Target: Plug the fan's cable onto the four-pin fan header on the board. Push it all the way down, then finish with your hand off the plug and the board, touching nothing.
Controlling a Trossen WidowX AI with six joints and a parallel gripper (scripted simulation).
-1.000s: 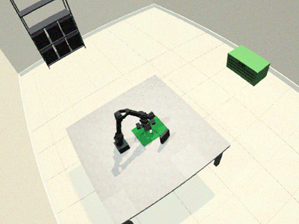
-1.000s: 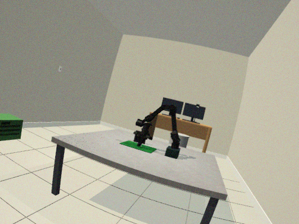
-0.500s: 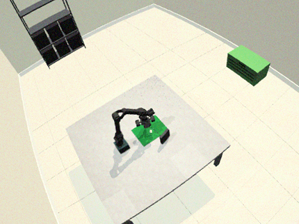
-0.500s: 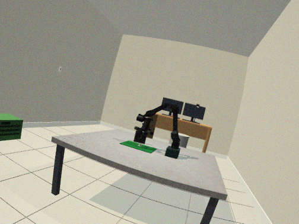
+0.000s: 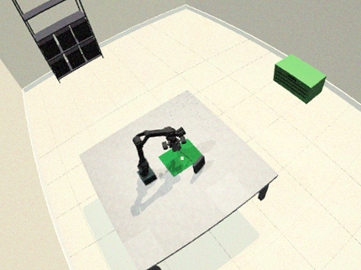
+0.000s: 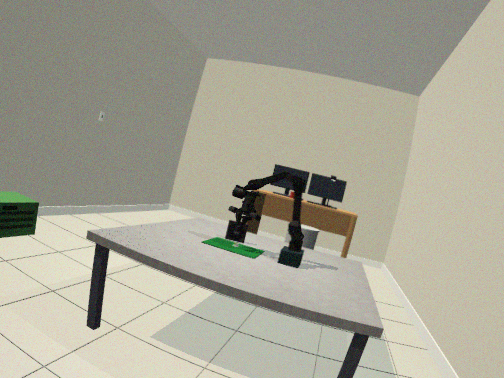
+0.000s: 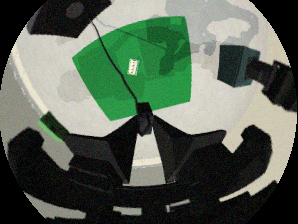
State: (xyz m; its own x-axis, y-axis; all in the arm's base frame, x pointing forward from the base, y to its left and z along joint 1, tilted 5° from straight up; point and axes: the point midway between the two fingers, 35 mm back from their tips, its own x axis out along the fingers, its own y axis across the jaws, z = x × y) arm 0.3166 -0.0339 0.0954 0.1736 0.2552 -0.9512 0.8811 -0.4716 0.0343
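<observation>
Right now the white header is 12 cm below my gripper tip and 6 cm to the right of it. Round my gripper tip: black fan (22 cm to the right, 6 cm below, 3 cm ahead); green circuit board (13 cm below, 4 cm to the right); black plug (1 cm to the left).
</observation>
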